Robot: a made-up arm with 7 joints. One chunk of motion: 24 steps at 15 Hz.
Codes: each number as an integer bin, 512 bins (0 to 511) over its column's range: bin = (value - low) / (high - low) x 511, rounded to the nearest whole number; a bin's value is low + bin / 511 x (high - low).
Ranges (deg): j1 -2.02..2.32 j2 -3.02..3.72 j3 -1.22..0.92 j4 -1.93..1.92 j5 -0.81..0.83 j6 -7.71..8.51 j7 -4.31..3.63
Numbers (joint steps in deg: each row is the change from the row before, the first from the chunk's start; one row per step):
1: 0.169 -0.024 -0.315 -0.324 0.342 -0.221 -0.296
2: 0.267 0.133 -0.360 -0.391 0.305 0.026 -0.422
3: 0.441 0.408 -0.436 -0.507 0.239 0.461 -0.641
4: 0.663 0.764 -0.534 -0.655 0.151 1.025 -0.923
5: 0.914 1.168 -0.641 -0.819 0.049 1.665 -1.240
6: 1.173 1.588 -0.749 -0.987 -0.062 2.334 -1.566
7: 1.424 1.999 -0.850 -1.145 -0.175 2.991 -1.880
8: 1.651 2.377 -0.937 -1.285 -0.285 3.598 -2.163
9: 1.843 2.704 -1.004 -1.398 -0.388 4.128 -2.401
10: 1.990 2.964 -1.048 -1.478 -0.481 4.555 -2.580
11: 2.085 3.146 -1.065 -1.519 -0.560 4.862 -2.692
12: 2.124 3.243 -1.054 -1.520 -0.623 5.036 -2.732
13: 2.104 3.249 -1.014 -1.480 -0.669 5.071 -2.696
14: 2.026 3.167 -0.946 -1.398 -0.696 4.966 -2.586
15: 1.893 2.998 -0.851 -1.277 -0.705 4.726 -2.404
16: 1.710 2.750 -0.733 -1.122 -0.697 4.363 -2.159
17: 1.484 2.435 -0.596 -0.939 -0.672 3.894 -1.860
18: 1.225 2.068 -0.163 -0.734 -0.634 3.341 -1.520
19: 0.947 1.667 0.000 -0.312 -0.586 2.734 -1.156
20: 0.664 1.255 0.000 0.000 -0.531 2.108 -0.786
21: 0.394 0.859 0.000 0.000 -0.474 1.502 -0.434
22: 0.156 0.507 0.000 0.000 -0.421 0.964 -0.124
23: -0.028 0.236 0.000 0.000 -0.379 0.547 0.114
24: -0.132 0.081 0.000 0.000 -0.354 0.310 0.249
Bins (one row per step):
1: 258 227 216 213 359 236 258
2: 269 239 205 204 347 244 250
3: 290 260 187 189 327 257 236
4: 316 287 164 169 299 275 218
5: 345 318 138 147 268 295 198
6: 376 349 112 125 233 316 177
7: 406 381 88 104 198 337 156
8: 432 409 68 86 164 356 138
9: 455 434 52 71 131 373 123
10: 472 454 41 60 103 386 111
11: 483 467 37 55 78 396 104
12: 488 475 40 54 58 402 102
13: 486 475 49 60 44 403 104
14: 476 469 65 71 36 399 111
15: 461 456 88 87 33 392 123
16: 439 437 116 107 35 380 138
17: 413 414 149 132 43 366 158
18: 382 386 252 159 55 348 180
19: 349 355 291 215 70 329 203
20: 316 324 291 256 87 309 227
21: 284 294 291 256 105 290 249
22: 256 267 291 256 121 273 269
23: 235 247 291 256 134 260 285
24: 222 235 291 256 142 253 293

